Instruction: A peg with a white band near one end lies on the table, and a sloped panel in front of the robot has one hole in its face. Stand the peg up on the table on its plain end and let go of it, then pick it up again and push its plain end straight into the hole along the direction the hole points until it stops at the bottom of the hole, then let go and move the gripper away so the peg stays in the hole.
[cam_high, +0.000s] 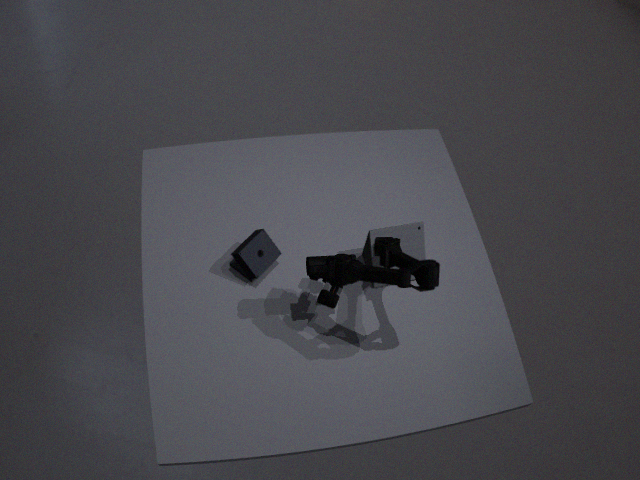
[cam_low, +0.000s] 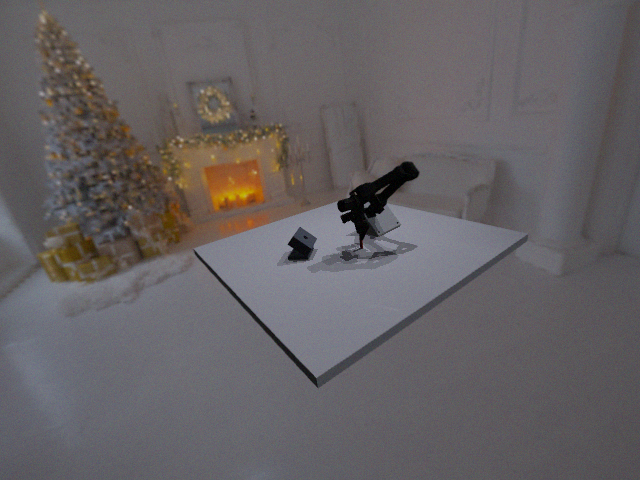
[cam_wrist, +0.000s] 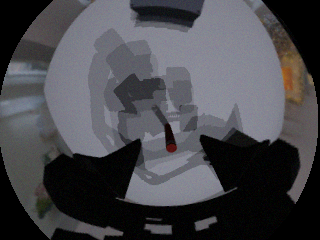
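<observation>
Now: gripper tip 1 cm above the red peg. From my gripper tip the other things lie so: dark sloped panel: 24 cm ahead, 17 cm to the right, 1 cm above.
</observation>
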